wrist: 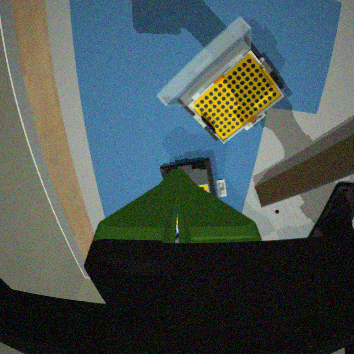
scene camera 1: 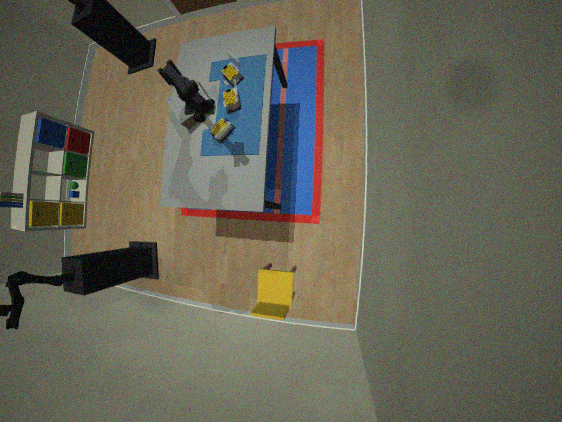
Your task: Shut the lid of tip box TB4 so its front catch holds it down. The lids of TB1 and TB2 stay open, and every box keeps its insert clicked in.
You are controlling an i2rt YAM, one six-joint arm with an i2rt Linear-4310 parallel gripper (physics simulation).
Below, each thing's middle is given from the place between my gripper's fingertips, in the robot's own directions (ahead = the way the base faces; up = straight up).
My hand is 70 mm past the yellow insert [wrist: 246, 88] and 210 mm above it.
